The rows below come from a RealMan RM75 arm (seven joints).
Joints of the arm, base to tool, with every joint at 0 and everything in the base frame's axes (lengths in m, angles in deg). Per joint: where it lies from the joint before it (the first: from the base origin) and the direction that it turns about. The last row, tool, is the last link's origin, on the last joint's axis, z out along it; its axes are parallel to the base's.
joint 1: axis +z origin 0 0 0.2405
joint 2: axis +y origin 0 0 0
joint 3: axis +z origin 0 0 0.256
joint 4: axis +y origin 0 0 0
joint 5: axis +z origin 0 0 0.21
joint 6: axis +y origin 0 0 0
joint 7: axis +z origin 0 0 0.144
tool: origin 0 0 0
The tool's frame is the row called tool.
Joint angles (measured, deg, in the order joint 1, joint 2, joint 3, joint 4, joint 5, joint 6, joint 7), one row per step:
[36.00, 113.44, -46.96, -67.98, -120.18, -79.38, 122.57]
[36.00, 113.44, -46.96, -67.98, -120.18, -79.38, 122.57]
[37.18, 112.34, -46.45, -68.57, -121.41, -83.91, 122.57]
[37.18, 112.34, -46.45, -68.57, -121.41, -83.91, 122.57]
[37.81, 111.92, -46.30, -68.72, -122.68, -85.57, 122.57]
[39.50, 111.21, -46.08, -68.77, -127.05, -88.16, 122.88]
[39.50, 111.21, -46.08, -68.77, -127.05, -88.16, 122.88]
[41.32, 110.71, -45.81, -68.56, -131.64, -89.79, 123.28]
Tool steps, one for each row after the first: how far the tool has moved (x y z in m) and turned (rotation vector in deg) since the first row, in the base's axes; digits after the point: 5 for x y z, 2 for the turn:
[0.00000, 0.00000, 0.00000, 0.00, 0.00, 0.00]
[-0.00555, -0.00383, 0.00413, -3.14, -1.96, 1.59]
[-0.00555, -0.00383, 0.00413, -3.14, -1.96, 1.59]
[-0.00666, -0.00469, 0.00527, -4.40, -3.41, 1.90]
[-0.00669, -0.00380, 0.00673, -6.58, -7.54, 1.37]
[-0.00669, -0.00380, 0.00673, -6.58, -7.54, 1.37]
[-0.00647, -0.00088, 0.00833, -7.95, -11.47, 0.30]

